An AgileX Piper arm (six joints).
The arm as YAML. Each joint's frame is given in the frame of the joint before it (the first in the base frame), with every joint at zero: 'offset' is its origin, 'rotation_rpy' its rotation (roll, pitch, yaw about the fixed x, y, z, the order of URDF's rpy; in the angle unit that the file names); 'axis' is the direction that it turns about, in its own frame. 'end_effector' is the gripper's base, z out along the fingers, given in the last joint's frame.
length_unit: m
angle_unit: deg
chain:
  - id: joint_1
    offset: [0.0, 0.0, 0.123]
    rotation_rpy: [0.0, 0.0, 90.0]
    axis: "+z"
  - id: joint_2
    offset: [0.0, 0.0, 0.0]
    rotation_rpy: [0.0, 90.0, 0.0]
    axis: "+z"
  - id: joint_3
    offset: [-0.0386, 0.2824, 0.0]
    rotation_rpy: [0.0, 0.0, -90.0]
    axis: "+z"
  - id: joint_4
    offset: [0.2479, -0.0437, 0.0]
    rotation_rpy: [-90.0, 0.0, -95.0]
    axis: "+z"
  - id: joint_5
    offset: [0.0, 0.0, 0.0]
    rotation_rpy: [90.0, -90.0, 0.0]
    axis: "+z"
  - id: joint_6
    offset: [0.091, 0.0, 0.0]
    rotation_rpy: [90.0, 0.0, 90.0]
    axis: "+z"
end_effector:
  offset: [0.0, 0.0, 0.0]
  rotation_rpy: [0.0, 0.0, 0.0]
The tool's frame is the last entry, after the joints.
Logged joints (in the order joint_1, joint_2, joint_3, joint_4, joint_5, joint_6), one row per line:
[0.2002, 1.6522, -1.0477, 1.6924, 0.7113, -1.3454]
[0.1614, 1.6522, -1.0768, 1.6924, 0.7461, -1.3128]
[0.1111, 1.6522, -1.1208, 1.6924, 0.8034, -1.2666]
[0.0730, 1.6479, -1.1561, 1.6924, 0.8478, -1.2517]
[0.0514, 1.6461, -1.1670, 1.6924, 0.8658, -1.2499]
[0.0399, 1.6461, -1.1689, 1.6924, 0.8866, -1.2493]
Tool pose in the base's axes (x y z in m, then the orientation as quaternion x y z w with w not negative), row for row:
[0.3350, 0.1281, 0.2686, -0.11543, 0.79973, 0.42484, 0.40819]
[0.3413, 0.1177, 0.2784, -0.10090, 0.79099, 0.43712, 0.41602]
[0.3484, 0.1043, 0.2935, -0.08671, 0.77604, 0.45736, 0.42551]
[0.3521, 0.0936, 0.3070, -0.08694, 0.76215, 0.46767, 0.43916]
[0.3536, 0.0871, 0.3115, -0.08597, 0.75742, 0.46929, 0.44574]
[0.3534, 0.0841, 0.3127, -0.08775, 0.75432, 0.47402, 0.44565]
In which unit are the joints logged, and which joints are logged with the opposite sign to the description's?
The joints are logged in radians. Opposite sign: none.
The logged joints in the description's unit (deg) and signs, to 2 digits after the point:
[11.47, 94.66, -60.03, 96.97, 40.75, -77.09]
[9.25, 94.66, -61.70, 96.97, 42.75, -75.22]
[6.37, 94.66, -64.22, 96.97, 46.03, -72.57]
[4.18, 94.42, -66.24, 96.97, 48.58, -71.72]
[2.95, 94.31, -66.86, 96.97, 49.61, -71.61]
[2.29, 94.31, -66.97, 96.97, 50.80, -71.58]

